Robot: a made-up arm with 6 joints. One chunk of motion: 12 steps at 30 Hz.
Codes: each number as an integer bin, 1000 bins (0 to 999) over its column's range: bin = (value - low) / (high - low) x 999, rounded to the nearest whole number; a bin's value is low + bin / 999 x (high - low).
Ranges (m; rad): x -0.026..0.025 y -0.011..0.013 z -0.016..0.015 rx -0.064..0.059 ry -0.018..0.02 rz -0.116..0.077
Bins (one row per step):
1: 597 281 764 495 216 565
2: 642 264 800 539 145 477
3: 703 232 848 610 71 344
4: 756 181 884 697 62 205
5: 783 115 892 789 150 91
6: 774 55 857 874 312 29
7: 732 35 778 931 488 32
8: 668 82 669 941 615 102
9: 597 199 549 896 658 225
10: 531 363 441 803 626 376
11: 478 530 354 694 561 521
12: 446 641 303 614 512 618
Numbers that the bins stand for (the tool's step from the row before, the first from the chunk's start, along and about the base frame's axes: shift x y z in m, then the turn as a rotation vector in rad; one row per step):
1: 0.00448 -0.00425 0.00771 -0.00305 -0.00978 -0.00685
2: 0.00677 -0.00466 0.00882 0.00236 -0.01248 -0.02385
3: 0.00989 -0.00543 0.01031 0.01111 -0.01530 -0.04954
4: 0.01259 -0.00665 0.01143 0.02182 -0.01564 -0.07640
5: 0.01397 -0.00824 0.01168 0.03314 -0.01229 -0.09842
6: 0.01351 -0.00968 0.01059 0.04361 -0.00613 -0.11040
7: 0.01137 -0.01016 0.00814 0.05063 0.00056 -0.10982
8: 0.00810 -0.00903 0.00476 0.05186 0.00539 -0.09629
9: 0.00448 -0.00622 0.00104 0.04632 0.00703 -0.07253
10: 0.00111 -0.00228 -0.00232 0.03487 0.00581 -0.04336
11: -0.00160 0.00173 -0.00502 0.02145 0.00334 -0.01535
12: -0.00323 0.00440 -0.00660 0.01160 0.00148 0.00339

